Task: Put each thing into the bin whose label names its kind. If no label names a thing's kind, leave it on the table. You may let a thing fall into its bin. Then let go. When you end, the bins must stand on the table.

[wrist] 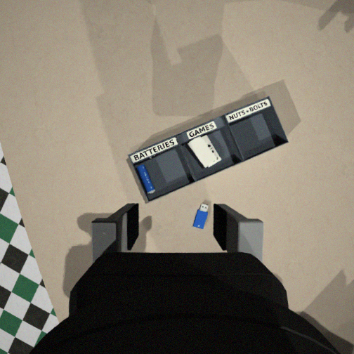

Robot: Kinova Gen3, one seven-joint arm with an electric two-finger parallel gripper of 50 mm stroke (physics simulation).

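Note:
Three joined dark bins stand on the table, labelled BATTERIES [154, 149], GAMES [201, 129] and NUTS+BOLTS [248, 110]. A blue battery [146, 179] lies along the left wall inside the BATTERIES bin. A white domino-like piece with black dots [204, 151] lies tilted in the GAMES bin. The NUTS+BOLTS bin looks empty. A blue USB stick [200, 218] with a metal plug lies on the table, below the GAMES bin in the view. My gripper [175, 219] is open and empty, above the table; the USB stick shows between its fingers, nearer the right one.
A green, black and white checkered surface [15, 255] shows at the left edge of the view. The beige table [55, 100] bears several broad shadows, some of them around the bins and beside the gripper.

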